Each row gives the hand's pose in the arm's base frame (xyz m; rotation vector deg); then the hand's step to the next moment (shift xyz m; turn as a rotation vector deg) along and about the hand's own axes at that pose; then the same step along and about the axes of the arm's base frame.
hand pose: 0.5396 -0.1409 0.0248 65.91 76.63 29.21
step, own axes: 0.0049 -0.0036 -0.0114 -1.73 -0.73 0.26
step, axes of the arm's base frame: -0.0105 0.0067 -0.0036 -0.39 -1.85 0.17
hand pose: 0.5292 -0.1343 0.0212 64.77 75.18 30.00
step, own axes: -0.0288 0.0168 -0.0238 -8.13 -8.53 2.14
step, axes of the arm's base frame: -0.0245 -0.0090 0.0316 -2.40 -11.11 -3.76
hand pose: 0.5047 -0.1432 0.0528 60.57 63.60 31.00
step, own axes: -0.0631 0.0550 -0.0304 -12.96 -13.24 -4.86
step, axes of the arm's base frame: -0.0449 -0.0140 0.0756 -11.30 -14.17 -6.20
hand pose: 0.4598 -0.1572 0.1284 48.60 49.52 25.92
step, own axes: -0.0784 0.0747 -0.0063 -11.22 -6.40 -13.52
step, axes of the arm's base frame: -0.0525 -0.0037 0.0949 -17.41 -4.94 -4.69
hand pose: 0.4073 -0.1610 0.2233 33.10 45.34 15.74
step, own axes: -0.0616 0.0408 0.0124 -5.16 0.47 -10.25
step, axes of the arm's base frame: -0.0335 0.0013 0.0670 -11.04 2.05 -2.43
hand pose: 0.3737 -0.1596 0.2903 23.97 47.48 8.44
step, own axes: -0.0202 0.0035 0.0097 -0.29 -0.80 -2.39
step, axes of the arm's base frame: -0.0063 -0.0056 0.0211 -1.99 -0.09 -1.57
